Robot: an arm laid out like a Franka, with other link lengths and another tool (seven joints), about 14 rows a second.
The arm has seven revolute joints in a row. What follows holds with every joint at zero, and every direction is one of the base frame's. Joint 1 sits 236.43 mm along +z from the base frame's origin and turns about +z. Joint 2 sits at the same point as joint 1 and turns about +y. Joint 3 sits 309.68 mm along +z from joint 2 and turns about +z. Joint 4 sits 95.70 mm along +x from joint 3 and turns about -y. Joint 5 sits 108.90 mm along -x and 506.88 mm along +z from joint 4 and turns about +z. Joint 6 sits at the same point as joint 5 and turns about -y. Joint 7 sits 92.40 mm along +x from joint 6 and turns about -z. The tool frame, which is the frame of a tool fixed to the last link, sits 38.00 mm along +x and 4.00 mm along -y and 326.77 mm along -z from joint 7; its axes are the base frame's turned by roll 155.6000, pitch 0.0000 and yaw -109.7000 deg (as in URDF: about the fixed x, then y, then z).
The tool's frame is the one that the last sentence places.
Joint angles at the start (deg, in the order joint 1, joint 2, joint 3, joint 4, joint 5, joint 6, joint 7):
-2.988, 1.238, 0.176, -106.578, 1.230, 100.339, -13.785
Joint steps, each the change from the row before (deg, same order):
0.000, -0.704, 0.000, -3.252, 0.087, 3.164, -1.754
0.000, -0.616, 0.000, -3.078, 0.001, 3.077, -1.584
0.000, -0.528, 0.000, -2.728, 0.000, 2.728, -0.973
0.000, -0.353, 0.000, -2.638, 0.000, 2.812, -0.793
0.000, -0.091, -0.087, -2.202, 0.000, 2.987, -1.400
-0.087, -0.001, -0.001, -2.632, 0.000, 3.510, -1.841
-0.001, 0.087, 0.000, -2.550, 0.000, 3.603, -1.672
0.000, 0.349, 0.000, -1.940, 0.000, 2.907, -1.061
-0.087, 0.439, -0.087, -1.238, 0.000, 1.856, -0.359
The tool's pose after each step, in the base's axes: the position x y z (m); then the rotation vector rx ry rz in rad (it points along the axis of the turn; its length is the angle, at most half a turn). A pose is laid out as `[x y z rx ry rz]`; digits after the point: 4 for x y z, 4 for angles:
[0.7017 -0.0215 0.1312 1.8056 -2.0479 -0.5869]
[0.6982 -0.0206 0.1112 1.8384 -2.0285 -0.5729]
[0.6943 -0.0200 0.0935 1.8595 -2.0183 -0.5616]
[0.6904 -0.0195 0.0749 1.8774 -2.0110 -0.5507]
[0.6895 -0.0199 0.0583 1.9076 -1.9981 -0.5324]
[0.6867 -0.0200 0.0375 1.9444 -1.9768 -0.5117]
[0.6839 -0.0192 0.0170 1.9799 -1.9572 -0.4890]
[0.6809 -0.0187 -0.0013 2.0019 -1.9447 -0.4741]
[0.6776 -0.0206 -0.0153 2.0060 -1.9436 -0.4701]

